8 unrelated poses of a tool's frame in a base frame.
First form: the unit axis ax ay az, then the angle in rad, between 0 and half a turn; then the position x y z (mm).
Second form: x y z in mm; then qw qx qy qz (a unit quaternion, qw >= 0). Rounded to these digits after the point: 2 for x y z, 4 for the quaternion.
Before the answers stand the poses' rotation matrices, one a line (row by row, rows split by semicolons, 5 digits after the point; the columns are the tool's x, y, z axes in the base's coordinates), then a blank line. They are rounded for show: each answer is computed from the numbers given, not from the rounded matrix.
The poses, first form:
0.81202, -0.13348, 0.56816, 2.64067, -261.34, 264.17, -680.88
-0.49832, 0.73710, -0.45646, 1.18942, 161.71, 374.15, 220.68
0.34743, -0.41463, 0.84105, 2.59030, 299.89, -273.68, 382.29
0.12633, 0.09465, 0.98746, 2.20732, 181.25, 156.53, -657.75
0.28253, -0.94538, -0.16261, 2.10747, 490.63, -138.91, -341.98
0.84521, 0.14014, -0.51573, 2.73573, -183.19, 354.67, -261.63
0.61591, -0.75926, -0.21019, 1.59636, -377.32, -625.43, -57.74
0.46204, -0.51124, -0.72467, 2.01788, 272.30, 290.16, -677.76
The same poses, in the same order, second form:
0.36060 -0.47631 0.80193; 0.06939 -0.84369 -0.53232; 0.93013 0.24760 -0.27119
0.52810 0.19307 0.82695; -0.65427 0.71329 0.25129; -0.54134 -0.67375 0.50301
-0.62831 -0.70730 0.32395; 0.17376 -0.53348 -0.82777; 0.75831 -0.46381 0.45810
-0.56896 -0.77502 0.27501; 0.81315 -0.58012 0.04743; 0.12278 0.25061 0.96027
-0.39065 -0.26391 -0.88190; -0.54341 0.83940 -0.01048; 0.74304 0.47513 -0.47132
0.45197 0.43089 -0.78106; 0.02366 -0.88108 -0.47238; -0.89172 0.19502 -0.40841
0.36348 -0.26947 -0.89178; -0.68971 0.56565 -0.45204; 0.62624 0.77938 0.01975
-0.12656 0.31511 -0.94058; -0.99178 -0.05797 0.11403; -0.01860 0.94728 0.31985

-261.34, 264.17, -680.88, 0.2479, 0.7867, -0.1293, 0.5504
161.71, 374.15, 220.68, 0.8283, -0.2792, 0.4130, -0.2557
299.89, -273.68, 382.29, 0.2722, 0.3343, -0.3990, 0.8093
181.25, 156.53, -657.75, 0.4503, 0.1128, 0.0845, 0.8817
490.63, -138.91, -341.98, 0.4943, 0.2456, -0.8218, -0.1414
-183.19, 354.67, -261.63, 0.2015, 0.8279, 0.1373, -0.5051
-377.32, -625.43, -57.74, 0.6980, 0.4410, -0.5437, -0.1505
272.30, 290.16, -677.76, 0.5328, 0.3910, -0.4326, -0.6133

